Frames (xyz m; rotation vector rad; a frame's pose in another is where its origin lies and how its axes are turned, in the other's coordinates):
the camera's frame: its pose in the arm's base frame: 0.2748 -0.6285 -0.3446 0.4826 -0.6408 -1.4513
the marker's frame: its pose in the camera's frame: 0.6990 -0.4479 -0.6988 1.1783 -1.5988 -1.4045
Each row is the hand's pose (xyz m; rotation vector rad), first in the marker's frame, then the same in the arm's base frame.
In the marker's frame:
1: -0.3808 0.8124 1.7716 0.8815 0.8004 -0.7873
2: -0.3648 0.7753 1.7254 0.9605 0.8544 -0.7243
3: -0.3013 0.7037 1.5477 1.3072 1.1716 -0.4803
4: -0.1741 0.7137 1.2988 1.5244 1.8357 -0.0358
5: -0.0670 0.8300 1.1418 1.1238 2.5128 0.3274
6: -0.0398 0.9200 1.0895 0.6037 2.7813 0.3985
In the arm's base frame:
1: 0.7901 0.3402 -0.2319 -1.0964 2.2609 -0.0597
2: 0.7864 0.2920 -0.2697 -1.0532 2.3601 -0.1248
3: 0.7246 0.1257 -0.3660 -0.9229 2.7668 -0.5350
4: 0.5410 -0.0683 -0.4488 0.6870 -2.3887 0.8025
5: 0.3358 -0.1550 -0.4414 0.7507 -1.7096 0.5771
6: 0.2397 -0.1728 -0.3965 0.9280 -1.3706 0.3251

